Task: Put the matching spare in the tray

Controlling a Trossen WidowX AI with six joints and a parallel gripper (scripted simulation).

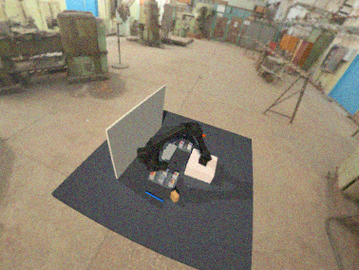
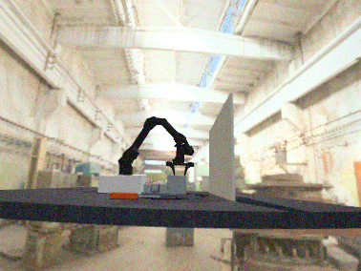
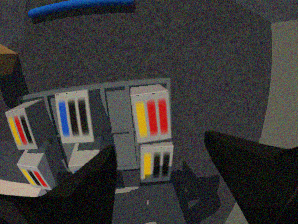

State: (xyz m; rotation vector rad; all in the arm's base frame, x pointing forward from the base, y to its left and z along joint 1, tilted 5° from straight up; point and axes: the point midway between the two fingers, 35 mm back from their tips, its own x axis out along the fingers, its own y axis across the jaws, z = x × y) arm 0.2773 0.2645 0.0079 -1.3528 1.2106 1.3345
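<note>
My gripper tip is 23 cm short of the grey upright panel, 20 cm to the left of it and 13 cm below it. Round my gripper tip: mounted unit 21 cm to the right, 5 cm below, 1 cm ahead.
</note>
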